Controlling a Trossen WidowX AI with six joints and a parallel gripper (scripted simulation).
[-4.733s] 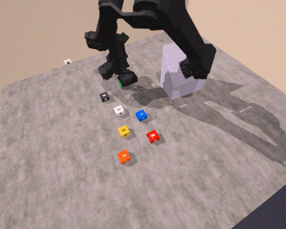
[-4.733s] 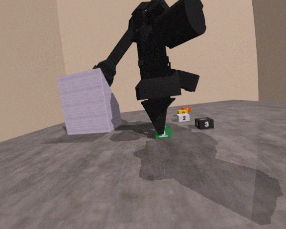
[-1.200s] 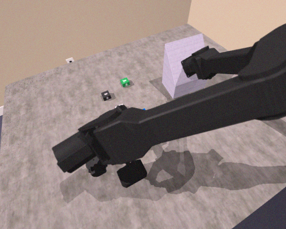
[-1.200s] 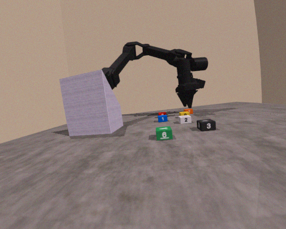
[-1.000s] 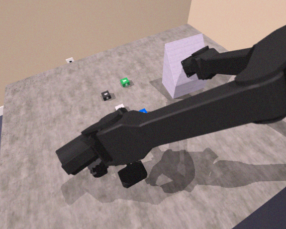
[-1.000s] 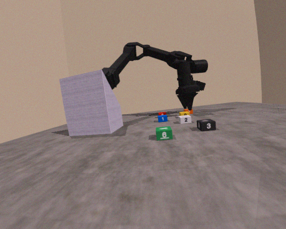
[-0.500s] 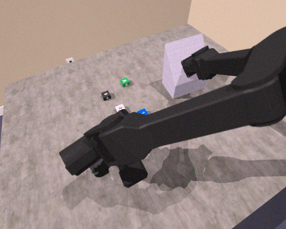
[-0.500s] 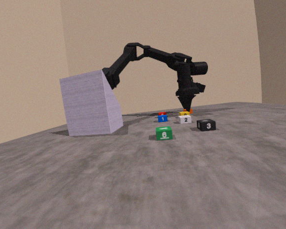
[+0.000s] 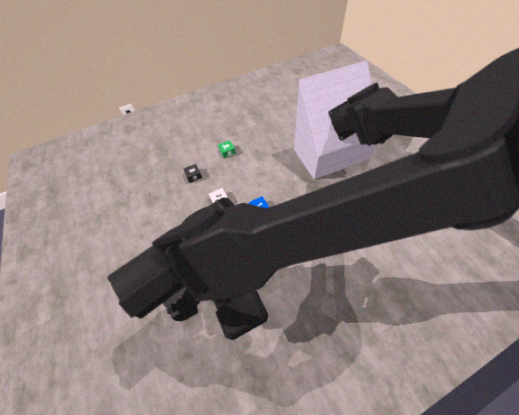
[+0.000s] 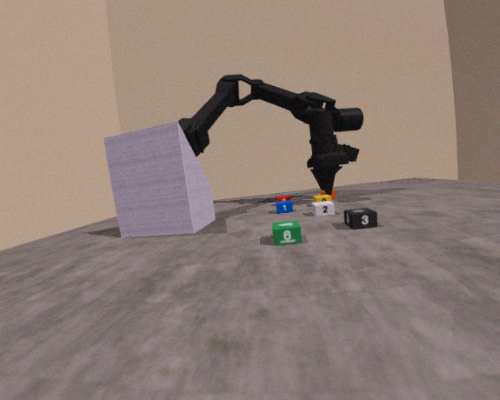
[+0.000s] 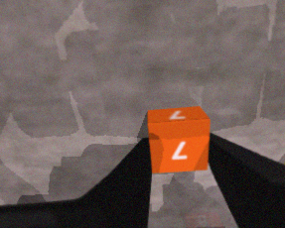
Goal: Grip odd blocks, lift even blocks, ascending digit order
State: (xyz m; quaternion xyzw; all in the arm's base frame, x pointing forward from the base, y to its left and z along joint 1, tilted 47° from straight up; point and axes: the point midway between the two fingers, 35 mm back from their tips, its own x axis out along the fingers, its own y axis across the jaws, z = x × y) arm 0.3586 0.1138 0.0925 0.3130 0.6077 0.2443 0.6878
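Now: gripper tip right at the orange 7 block. From my gripper tip the other things lie so: red 9 block (110 mm behind, 20 mm to the right); yellow 0 block (40 mm behind, 90 mm to the right); blue 1 block (120 mm behind, 120 mm to the right).
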